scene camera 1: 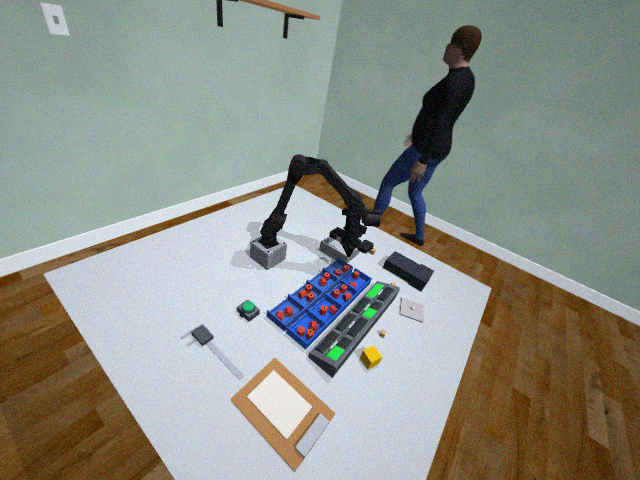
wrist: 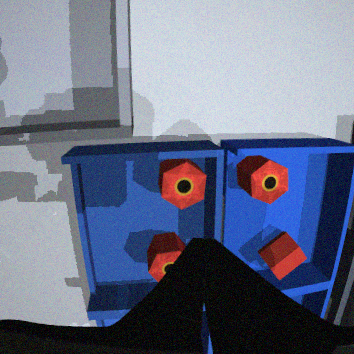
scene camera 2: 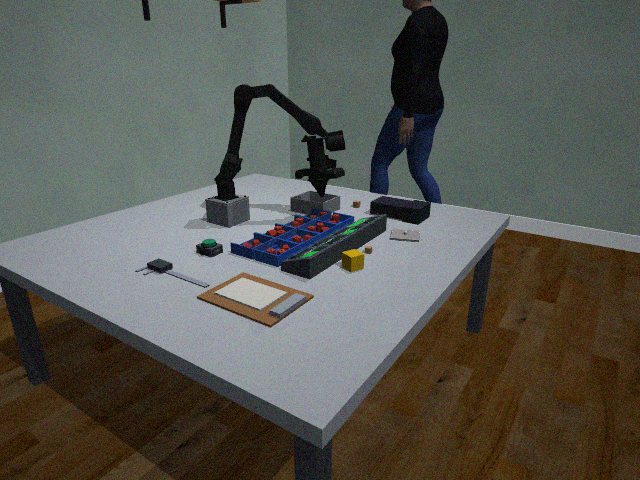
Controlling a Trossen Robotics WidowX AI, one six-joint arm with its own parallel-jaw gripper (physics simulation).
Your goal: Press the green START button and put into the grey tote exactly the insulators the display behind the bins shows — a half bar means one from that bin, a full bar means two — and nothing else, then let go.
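Observation:
My gripper [scene camera 1: 349, 253] [scene camera 2: 322, 195] [wrist: 201, 248] is shut and empty, above the far end of the blue bins [scene camera 1: 307, 345] [scene camera 2: 266, 258] [wrist: 150, 150], close to the grey tote [scene camera 1: 330, 252] [scene camera 2: 310, 207] [wrist: 123, 60]. In the wrist view, the left bin holds a red insulator [wrist: 192, 175] and another insulator [wrist: 159, 260] partly behind the fingers. The right bin holds an upright insulator [wrist: 270, 167] and one insulator [wrist: 282, 255] on its side. The display [scene camera 1: 331, 365] [scene camera 2: 299, 269] shows green bars [scene camera 1: 375, 290] [scene camera 1: 369, 313] [scene camera 1: 336, 353]; exact fills are hard to read. The green START button [scene camera 1: 248, 306] [scene camera 2: 209, 241] stands left of the bins.
A black box [scene camera 1: 408, 269] [scene camera 2: 400, 207] and a light plate [scene camera 1: 412, 310] [scene camera 2: 404, 235] lie beyond the display. A yellow cube [scene camera 1: 371, 357] [scene camera 2: 352, 260] stands beside it. A clipboard [scene camera 1: 248, 387] [scene camera 2: 217, 299] and calipers [scene camera 1: 202, 334] [scene camera 2: 159, 265] lie nearer the cameras. A person [scene camera 1: 444, 113] [scene camera 2: 417, 67] stands behind the table.

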